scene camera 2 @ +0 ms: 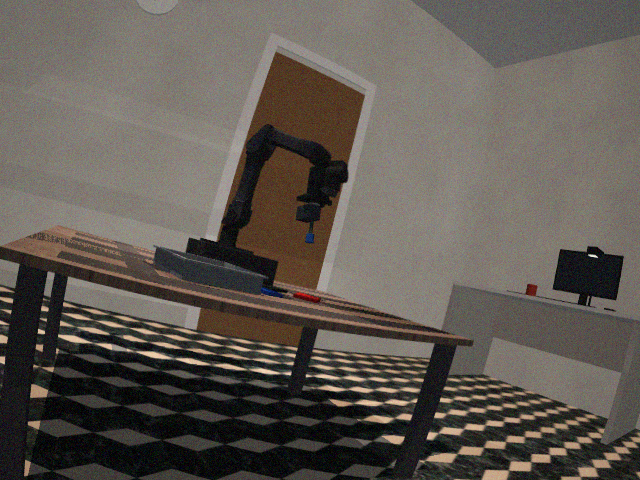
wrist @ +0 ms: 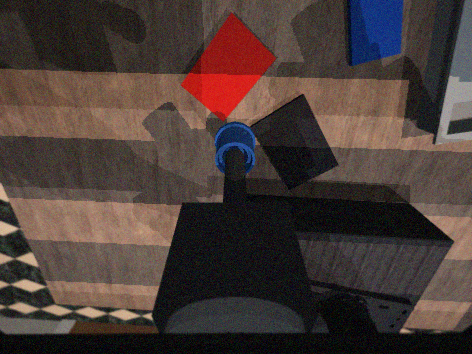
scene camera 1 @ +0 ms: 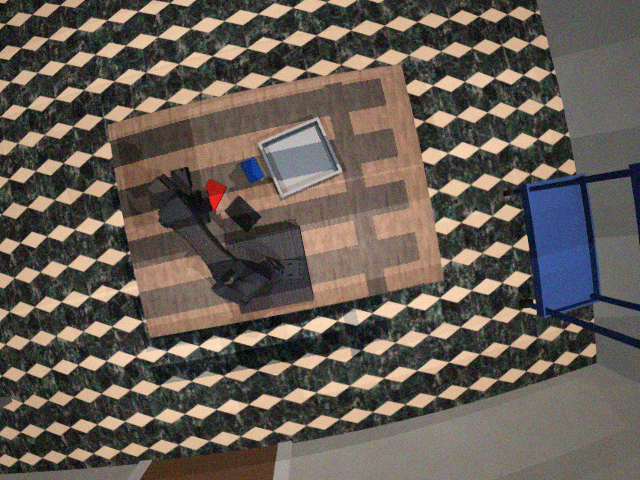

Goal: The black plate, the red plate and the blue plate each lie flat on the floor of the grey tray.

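Pixels of known places: end effector, tool point: [scene camera 2: 309, 242] [wrist: 235, 140]; arm's base, origin of the base link: [scene camera 2: 226, 247] [wrist: 341, 302] [scene camera 1: 274, 269].
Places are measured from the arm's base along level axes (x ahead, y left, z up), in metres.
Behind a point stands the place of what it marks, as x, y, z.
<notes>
The red plate [scene camera 1: 215, 193] @[0.283, 0.235, -0.080] [scene camera 2: 307, 297] @[0.327, 0.232, -0.081] [wrist: 227, 67] @[0.283, 0.250, -0.080] lies flat on the table. The black plate [scene camera 1: 242, 213] @[0.205, 0.130, -0.081] [wrist: 298, 142] @[0.210, 0.129, -0.082] lies flat on the table between the red plate and the arm's base. The blue plate [scene camera 1: 252, 169] @[0.373, 0.090, -0.081] [scene camera 2: 271, 292] @[0.415, 0.095, -0.082] [wrist: 376, 30] @[0.362, 0.087, -0.081] lies flat on the table close beside the grey tray [scene camera 1: 311, 187] @[0.303, -0.131, -0.042] [scene camera 2: 206, 272] @[0.528, -0.102, -0.062] [wrist: 445, 115] @[0.293, -0.015, -0.041]. In scene camera 1, no plate shows on the tray's floor. My gripper [scene camera 2: 309, 238] [wrist: 235, 150] @[0.242, 0.223, 0.085], a blue suction cup, hangs high above the table with no plate on it. The arm hides the cup in scene camera 1.
The arm's dark base block [scene camera 1: 284, 273] @[-0.014, -0.035, 0.010] [scene camera 2: 232, 253] @[0.135, 0.009, -0.012] [wrist: 370, 260] @[0.094, -0.001, 0.001] stands on the wooden table [scene camera 1: 387, 222] @[0.165, -0.431, -0.091] [scene camera 2: 361, 320] @[0.552, 0.308, -0.091] beside the black plate. The tray has raised walls. A blue chair [scene camera 1: 563, 248] stands apart from the table.
</notes>
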